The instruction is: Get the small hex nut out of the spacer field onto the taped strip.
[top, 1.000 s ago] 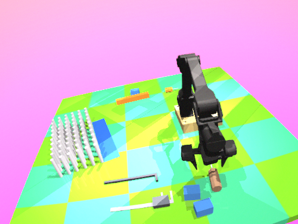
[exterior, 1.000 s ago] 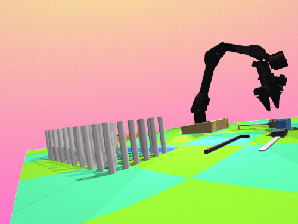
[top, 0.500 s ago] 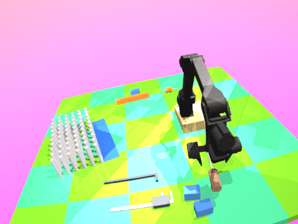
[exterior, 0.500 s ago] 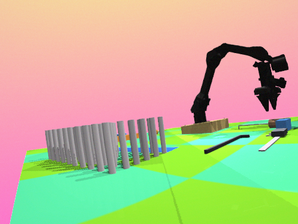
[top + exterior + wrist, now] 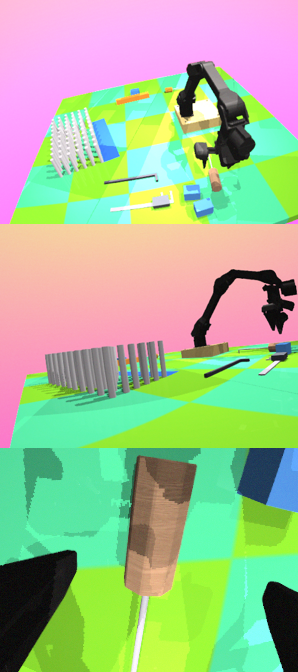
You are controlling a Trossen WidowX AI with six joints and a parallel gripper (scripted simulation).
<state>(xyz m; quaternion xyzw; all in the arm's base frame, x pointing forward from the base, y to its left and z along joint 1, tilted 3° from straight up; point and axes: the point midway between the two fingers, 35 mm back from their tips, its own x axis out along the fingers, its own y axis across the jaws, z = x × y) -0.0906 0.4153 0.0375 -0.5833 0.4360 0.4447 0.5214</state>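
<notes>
Now: the wooden-handled hook tool 1 cm ahead of my gripper tip, 10 cm to the right of it and 7 cm below it. Round my gripper tip: blue taped strip 53 cm ahead, 34 cm to the right, 8 cm below; then orange bar 42 cm ahead, 72 cm to the right, 6 cm below.
</notes>
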